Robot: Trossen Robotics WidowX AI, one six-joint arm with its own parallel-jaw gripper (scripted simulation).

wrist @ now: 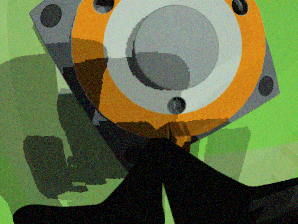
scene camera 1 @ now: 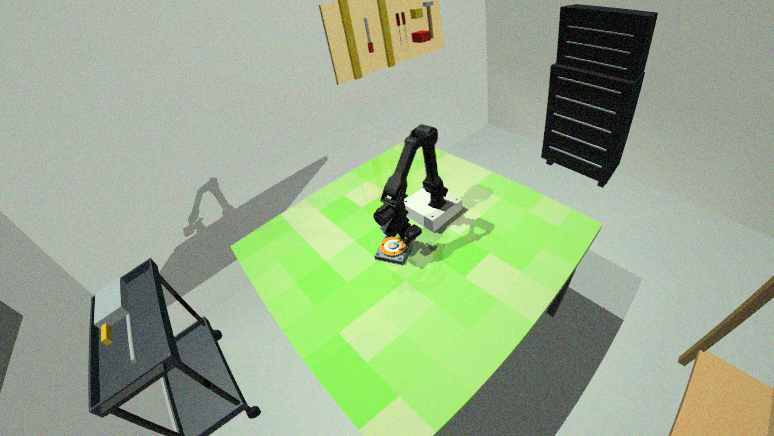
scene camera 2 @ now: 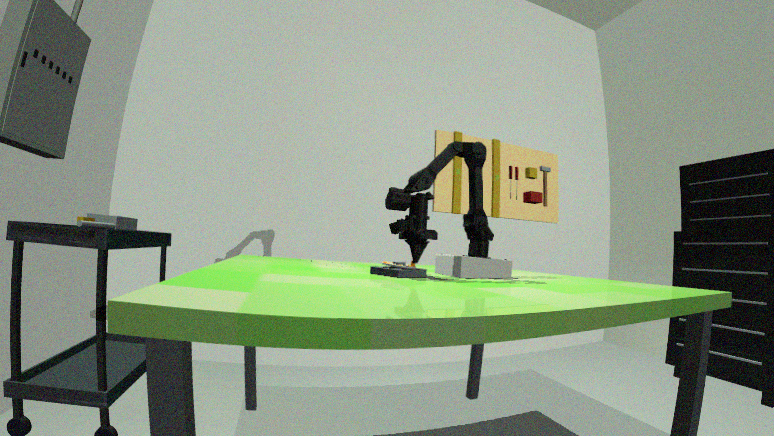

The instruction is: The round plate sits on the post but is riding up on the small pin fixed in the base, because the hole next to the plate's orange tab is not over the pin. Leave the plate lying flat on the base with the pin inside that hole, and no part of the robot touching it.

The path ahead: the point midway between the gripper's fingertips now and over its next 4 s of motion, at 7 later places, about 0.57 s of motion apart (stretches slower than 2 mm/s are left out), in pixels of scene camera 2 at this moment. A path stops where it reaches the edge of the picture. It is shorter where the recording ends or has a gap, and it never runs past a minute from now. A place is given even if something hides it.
My gripper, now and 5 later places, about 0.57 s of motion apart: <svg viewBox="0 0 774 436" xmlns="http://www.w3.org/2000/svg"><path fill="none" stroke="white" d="M415 263L413 263L408 262L401 260L395 260L392 259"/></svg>
